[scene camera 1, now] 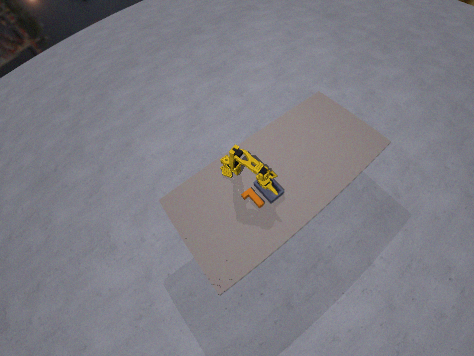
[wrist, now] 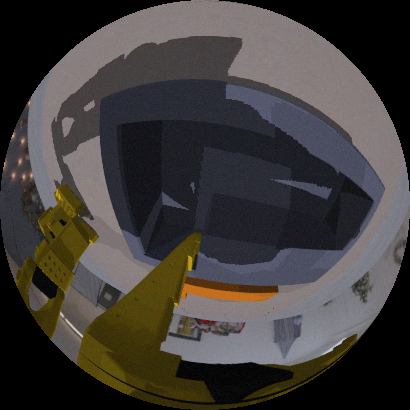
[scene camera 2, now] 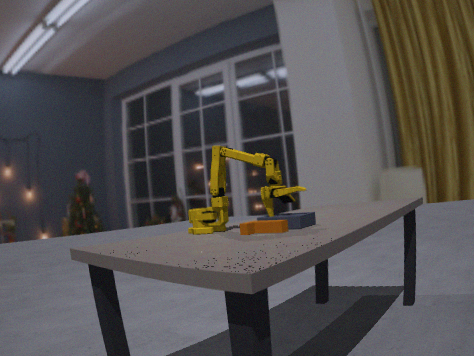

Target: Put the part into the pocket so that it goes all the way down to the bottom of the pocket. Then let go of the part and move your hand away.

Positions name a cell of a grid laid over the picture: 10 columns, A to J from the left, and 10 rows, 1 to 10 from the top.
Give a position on a grey-blue pocket block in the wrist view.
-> G5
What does the orange L-shaped part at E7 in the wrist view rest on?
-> The table.
